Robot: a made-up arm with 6 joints. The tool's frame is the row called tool.
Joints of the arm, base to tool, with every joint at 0 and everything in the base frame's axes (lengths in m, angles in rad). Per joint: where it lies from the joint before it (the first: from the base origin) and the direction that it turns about. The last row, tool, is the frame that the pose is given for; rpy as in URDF.
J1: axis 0 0 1 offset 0 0 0.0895
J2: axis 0.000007 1 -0.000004 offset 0 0 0
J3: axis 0.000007 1 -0.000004 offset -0.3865 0 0.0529
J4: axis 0.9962 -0.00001 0.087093 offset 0.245 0 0.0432
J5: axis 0.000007 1 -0.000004 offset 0 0 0
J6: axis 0.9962 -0.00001 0.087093 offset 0.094 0 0.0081
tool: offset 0 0 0 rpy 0 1.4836 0
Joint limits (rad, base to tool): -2.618..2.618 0..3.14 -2.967..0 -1.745..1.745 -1.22..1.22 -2.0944..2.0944
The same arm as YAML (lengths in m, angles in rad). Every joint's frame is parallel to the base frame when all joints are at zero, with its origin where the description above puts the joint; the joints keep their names.
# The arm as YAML. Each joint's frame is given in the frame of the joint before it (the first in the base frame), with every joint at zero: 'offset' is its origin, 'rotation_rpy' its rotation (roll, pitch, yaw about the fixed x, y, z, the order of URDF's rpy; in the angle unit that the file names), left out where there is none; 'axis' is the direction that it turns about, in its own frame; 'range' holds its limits. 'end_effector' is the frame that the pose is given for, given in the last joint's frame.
length_unit: m
angle_unit: rad
chain:
  - id: J1
    offset: [0.0, 0.0, 0.0895]
    axis: [0.0, 0.0, 1.0]
    range: [-2.618, 2.618]
  - id: J2
    offset: [0.0, 0.0, 0.0]
    axis: [0.0, 1.0, 0.0]
    range: [0.0, 3.14]
  - id: J3
    offset: [-0.3865, 0.0, 0.0529]
    axis: [0.0, 1.0, 0.0]
    range: [-2.967, 0.0]
  - id: J4
    offset: [0.245, 0.0, 0.0432]
    axis: [0.9962, 0.0, 0.0871]
    range: [-1.745, 1.745]
  - id: J5
    offset: [0.0, 0.0, 0.0]
    axis: [0.0, 1.0, 0.0]
    range: [-1.22, 1.22]
  - id: J6
    offset: [0.094, 0.0, 0.0081]
    axis: [0.9962, 0.0, 0.0871]
    range: [-2.0944, 2.0944]
end_effector:
  offset: [0.0, 0.0, 0.0]
  rotation_rpy: [0.0, 1.4836, 0.0]

